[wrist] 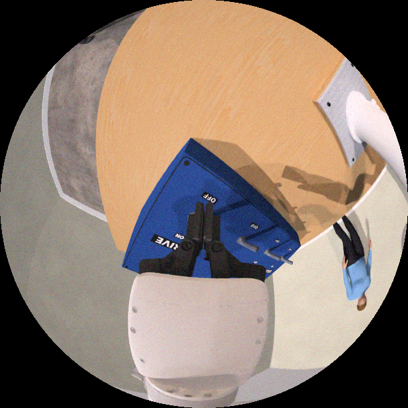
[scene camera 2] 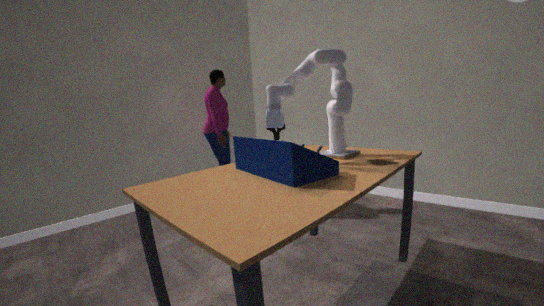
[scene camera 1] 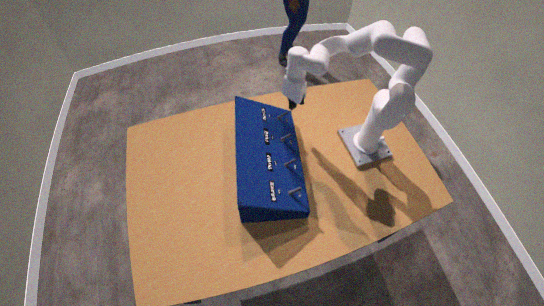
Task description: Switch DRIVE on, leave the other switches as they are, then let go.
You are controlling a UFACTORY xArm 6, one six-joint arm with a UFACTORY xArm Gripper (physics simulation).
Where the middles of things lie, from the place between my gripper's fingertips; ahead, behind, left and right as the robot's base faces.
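Scene:
The blue sloped switch panel (scene camera 1: 264,181) is there for me to see, and it's 5 cm below my hand, 16 cm ahead of it and 18 cm to the left of it.

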